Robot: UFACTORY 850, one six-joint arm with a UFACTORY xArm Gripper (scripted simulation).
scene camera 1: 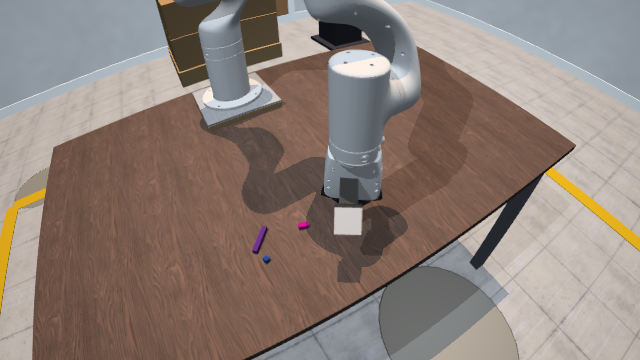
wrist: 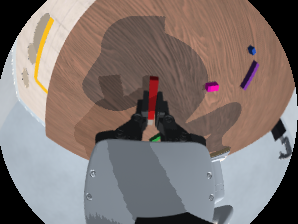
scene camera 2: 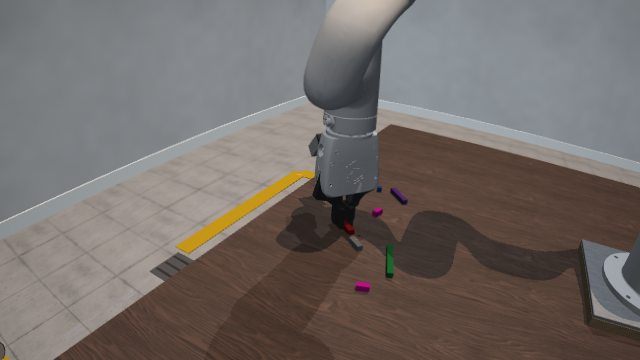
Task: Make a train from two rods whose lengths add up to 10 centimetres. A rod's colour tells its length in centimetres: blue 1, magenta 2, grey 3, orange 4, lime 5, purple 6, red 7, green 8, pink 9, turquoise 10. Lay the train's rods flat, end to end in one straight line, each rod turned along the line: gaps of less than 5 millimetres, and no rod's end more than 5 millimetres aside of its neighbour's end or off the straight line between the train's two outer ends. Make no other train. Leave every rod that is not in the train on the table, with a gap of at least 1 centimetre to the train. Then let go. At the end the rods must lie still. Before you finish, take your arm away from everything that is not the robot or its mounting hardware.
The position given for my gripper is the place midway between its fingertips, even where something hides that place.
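I see my gripper (scene camera 2: pixel 342 224). Scene camera 1 shows my gripper too (scene camera 1: pixel 350 215), and so does the wrist view (wrist: pixel 152 99).
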